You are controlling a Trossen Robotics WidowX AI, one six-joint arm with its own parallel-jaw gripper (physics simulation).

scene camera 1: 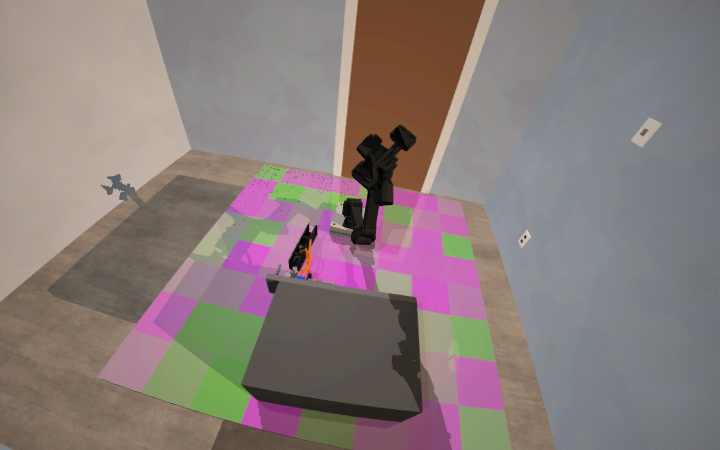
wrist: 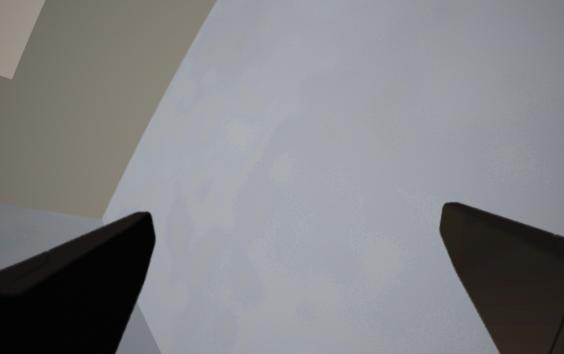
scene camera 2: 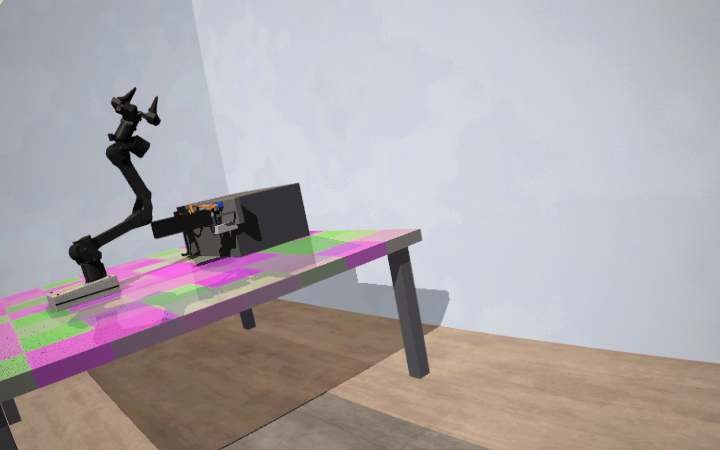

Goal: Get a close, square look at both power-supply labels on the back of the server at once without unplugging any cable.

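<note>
The server is a big dark grey box on the table. Its cabled face is toward the arm's base. Orange cables and a long black bracket stick out at one side of that face, with a blue part beside them. Black cables hang below in scene camera 2. The power-supply labels cannot be made out in any view. My gripper is open and empty, high above the arm's base, fingers pointing upward, apart from the server. The wrist view shows wall and ceiling between the fingers.
The pink and green chequered table carries the server and the arm's pale base. A brown door stands behind the arm. Blue-grey walls surround the table. The bracket reaches toward the arm's base side.
</note>
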